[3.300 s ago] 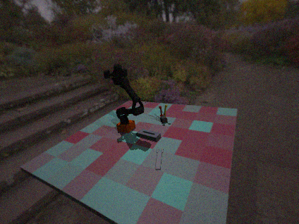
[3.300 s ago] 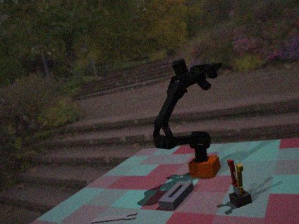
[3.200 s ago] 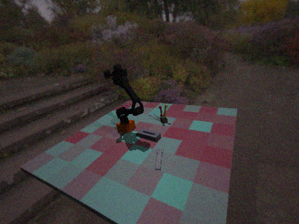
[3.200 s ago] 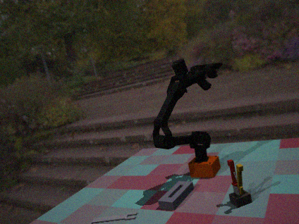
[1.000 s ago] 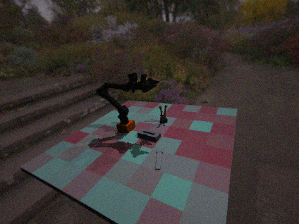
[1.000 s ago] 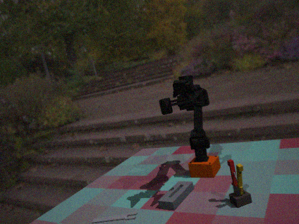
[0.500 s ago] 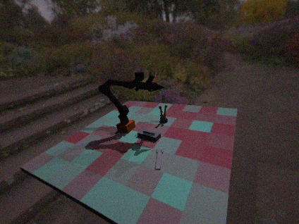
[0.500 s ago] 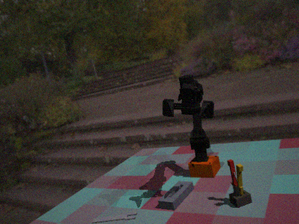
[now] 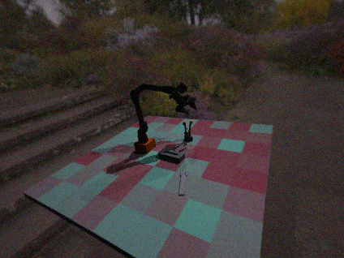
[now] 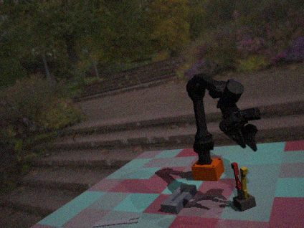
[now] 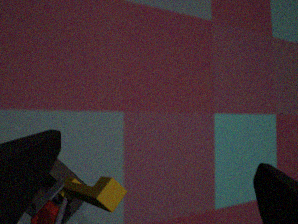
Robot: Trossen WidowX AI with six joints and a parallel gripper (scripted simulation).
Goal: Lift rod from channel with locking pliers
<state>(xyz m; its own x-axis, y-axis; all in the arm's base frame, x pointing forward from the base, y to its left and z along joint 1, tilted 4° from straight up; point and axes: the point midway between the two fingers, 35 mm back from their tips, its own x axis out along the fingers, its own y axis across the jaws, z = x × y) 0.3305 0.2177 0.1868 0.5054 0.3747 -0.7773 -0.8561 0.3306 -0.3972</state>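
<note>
Right now the yellow handle is 12 cm below my gripper tip, 4 cm to the right of it and 2 cm behind it. The rest, counted from my gripper tip: channel block (32 cm to the right, 20 cm below, 9 cm behind); then dark holster (21 cm below, 6 cm to the right, 4 cm behind); then yellow rod (31 cm to the right, 21 cm below, 9 cm behind).
</note>
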